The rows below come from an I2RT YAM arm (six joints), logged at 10 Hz.
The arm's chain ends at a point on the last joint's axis. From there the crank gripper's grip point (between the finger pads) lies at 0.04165 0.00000 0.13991 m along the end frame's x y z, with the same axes.
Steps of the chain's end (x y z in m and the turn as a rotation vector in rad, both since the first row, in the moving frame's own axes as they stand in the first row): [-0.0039, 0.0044, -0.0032, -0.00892, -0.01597, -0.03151]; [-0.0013, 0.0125, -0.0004, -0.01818, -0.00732, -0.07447]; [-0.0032, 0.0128, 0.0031, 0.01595, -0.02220, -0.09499]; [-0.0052, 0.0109, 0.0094, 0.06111, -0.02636, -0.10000]
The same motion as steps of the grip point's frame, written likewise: [-0.0061, 0.0044, -0.0026, -0.00892, -0.01597, -0.03151]; [-0.0023, 0.0120, -0.0001, -0.01818, -0.00732, -0.07447]; [-0.0066, 0.0068, 0.0039, 0.01595, -0.02220, -0.09499]; [-0.0095, -0.0016, 0.0101, 0.06111, -0.02636, -0.10000]
